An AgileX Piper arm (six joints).
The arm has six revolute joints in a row. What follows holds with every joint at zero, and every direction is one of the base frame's. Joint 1 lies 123 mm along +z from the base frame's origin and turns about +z. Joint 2 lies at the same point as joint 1 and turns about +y. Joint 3 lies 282.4 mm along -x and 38.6 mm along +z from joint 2 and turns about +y. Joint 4 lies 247.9 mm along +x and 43.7 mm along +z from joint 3 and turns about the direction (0.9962, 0, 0.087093). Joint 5 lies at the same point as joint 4 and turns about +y. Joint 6 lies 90.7 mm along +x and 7.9 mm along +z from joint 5 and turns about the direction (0.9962, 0, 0.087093). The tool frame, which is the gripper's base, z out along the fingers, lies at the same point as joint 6; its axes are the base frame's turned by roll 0, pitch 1.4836 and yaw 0 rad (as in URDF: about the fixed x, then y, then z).
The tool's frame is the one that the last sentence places.
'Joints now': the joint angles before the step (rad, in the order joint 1, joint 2, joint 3, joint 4, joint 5, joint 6). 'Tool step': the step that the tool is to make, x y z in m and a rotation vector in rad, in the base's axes. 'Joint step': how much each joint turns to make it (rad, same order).
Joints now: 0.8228, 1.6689, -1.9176, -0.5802, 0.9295, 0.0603
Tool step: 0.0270, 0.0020, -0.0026, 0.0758, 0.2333, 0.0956
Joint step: -0.1121, 0.1295, -0.2305, 0.3959, 0.1592, -0.2152
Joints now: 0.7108, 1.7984, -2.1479, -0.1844, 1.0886, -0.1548
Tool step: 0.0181, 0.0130, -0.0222, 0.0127, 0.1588, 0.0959
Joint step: -0.0438, 0.1056, -0.0994, 0.2004, 0.1012, -0.0978
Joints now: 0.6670, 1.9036, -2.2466, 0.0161, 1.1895, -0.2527
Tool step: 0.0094, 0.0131, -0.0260, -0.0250, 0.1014, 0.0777
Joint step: -0.0087, 0.0640, -0.0122, 0.0956, 0.0475, -0.0638
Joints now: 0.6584, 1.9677, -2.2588, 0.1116, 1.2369, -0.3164
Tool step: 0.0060, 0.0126, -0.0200, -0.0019, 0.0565, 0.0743
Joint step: -0.0007, 0.0479, -0.0013, 0.0770, 0.0081, -0.0616
